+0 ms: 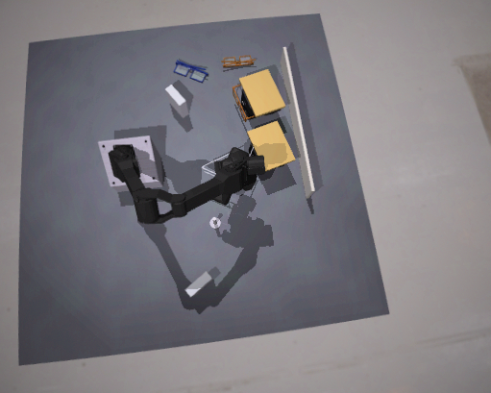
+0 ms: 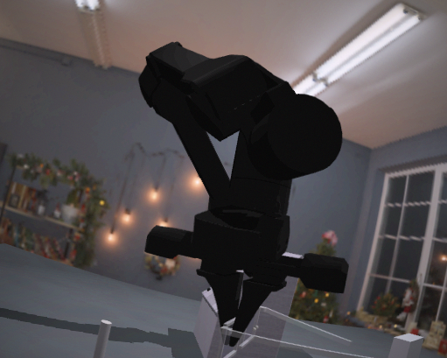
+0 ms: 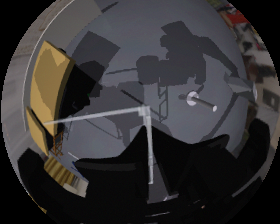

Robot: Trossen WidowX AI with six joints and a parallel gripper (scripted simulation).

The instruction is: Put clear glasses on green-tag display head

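My gripper tip is 12 cm to the left of the white peg, 9 cm above it and 6 cm past it. Round my gripper tip: long white wall: 27 cm ahead, 25 cm to the left, 6 cm below.
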